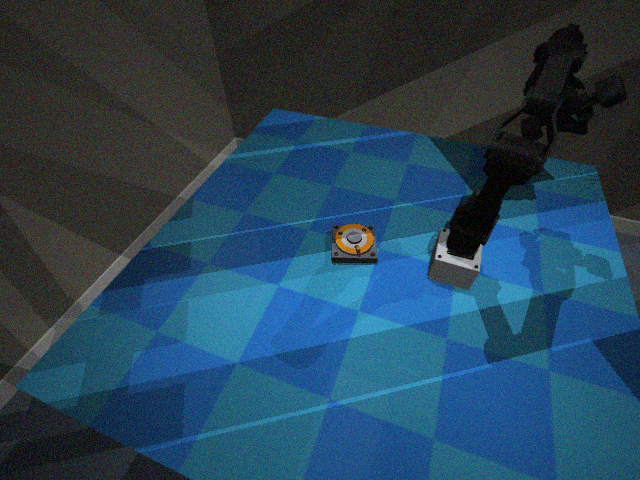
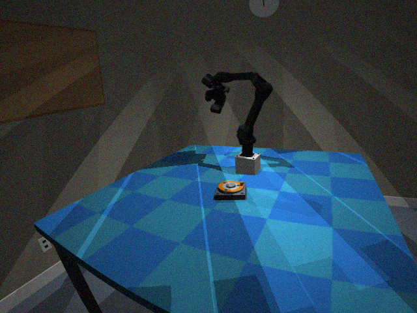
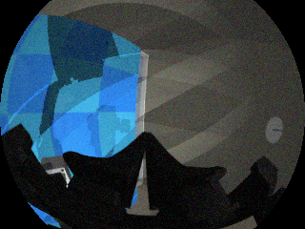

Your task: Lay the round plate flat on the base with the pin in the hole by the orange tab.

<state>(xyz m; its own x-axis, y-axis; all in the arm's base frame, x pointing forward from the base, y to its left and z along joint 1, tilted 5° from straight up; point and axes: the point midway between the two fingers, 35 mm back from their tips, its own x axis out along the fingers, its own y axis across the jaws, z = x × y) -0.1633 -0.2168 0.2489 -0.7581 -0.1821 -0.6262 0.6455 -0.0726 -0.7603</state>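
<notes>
Right now the round plate is 460 mm ahead of my gripper tip, 290 mm below it and 230 mm to the left of it. Also, from my gripper tip: base: 470 mm ahead, 300 mm below, 210 mm to the left.
</notes>
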